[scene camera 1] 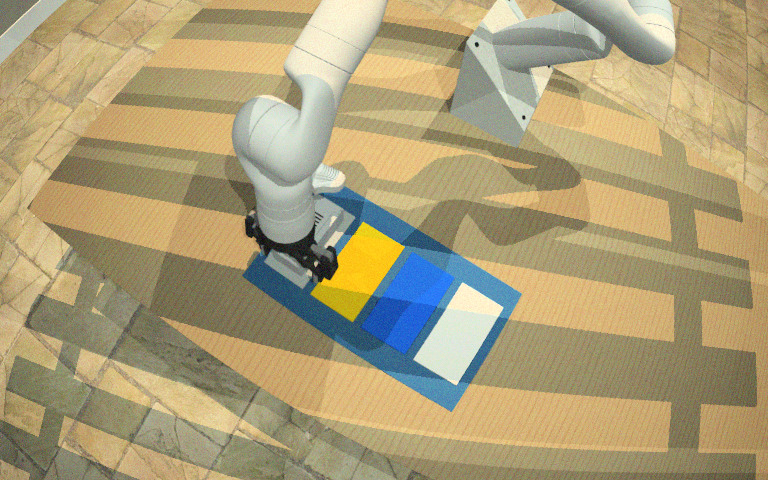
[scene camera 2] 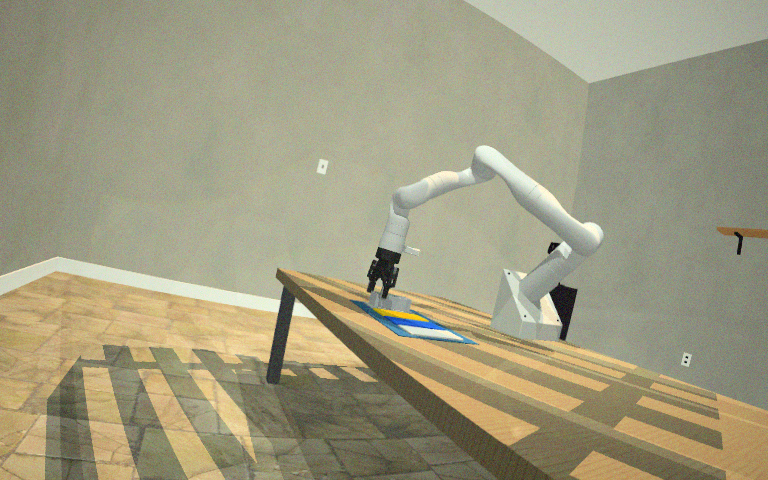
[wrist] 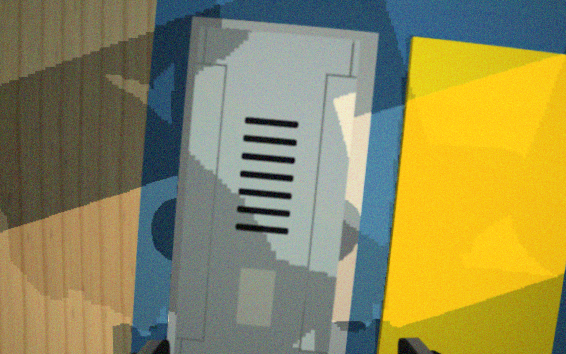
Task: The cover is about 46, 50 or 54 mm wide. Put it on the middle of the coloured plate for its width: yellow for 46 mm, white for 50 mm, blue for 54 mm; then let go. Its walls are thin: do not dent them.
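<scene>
The cover is a light grey box with a row of black slots and a small pale rectangle on top. It rests upright on a grey base at one end of the blue mat. My gripper is open and empty, low over the cover. In the wrist view its fingertips show on either side of the cover, the right one farther out. Whether they reach below its top is unclear. The yellow plate is nearest the cover, then the blue plate, then the white plate.
The blue mat lies on the striped wooden table. The arm's base stands on the table behind the mat. The table edge runs along the mat's far side from the base.
</scene>
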